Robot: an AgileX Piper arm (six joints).
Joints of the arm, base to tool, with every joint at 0 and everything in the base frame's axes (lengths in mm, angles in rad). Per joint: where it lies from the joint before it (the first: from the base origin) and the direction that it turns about. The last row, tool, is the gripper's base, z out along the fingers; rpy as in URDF.
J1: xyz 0 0 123 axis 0 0 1
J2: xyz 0 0 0 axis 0 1 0
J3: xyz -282.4 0 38.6 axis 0 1 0
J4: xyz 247.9 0 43.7 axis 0.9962 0 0.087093
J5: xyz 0 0 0 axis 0 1 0
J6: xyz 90.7 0 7.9 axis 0.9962 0 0.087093
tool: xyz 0 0 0 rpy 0 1.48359 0
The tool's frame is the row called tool.
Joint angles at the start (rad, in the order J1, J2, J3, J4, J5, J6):
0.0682, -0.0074, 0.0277, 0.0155, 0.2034, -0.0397
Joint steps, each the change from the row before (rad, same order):
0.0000, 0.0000, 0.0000, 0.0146, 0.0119, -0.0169
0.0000, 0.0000, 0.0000, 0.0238, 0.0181, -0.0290
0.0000, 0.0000, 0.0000, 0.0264, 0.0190, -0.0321
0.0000, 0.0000, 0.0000, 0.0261, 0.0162, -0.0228
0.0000, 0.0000, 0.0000, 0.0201, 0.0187, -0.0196
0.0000, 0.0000, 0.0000, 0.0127, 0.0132, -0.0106
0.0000, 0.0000, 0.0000, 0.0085, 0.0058, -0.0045
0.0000, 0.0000, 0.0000, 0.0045, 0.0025, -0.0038
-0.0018, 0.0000, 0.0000, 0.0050, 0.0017, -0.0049
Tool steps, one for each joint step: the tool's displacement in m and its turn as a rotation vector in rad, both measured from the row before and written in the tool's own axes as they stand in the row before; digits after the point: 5 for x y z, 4 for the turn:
0.00107, 0.00033, -0.00001, -0.0036, 0.0117, -0.0026
0.00161, 0.00059, -0.00002, -0.0066, 0.0177, -0.0058
0.00166, 0.00075, -0.00002, -0.0082, 0.0183, -0.0065
0.00138, 0.00080, -0.00001, -0.0088, 0.0152, 0.0024
0.00161, 0.00075, -0.00002, -0.0083, 0.0177, -0.0003
0.00113, 0.00053, -0.00001, -0.0058, 0.0124, 0.0016
0.00048, 0.00032, 0.00000, -0.0035, 0.0053, 0.0036
0.00020, 0.00016, 0.00000, -0.0018, 0.0022, 0.0005
0.00013, 0.00007, 0.00000, -0.0001, 0.0014, 0.0003

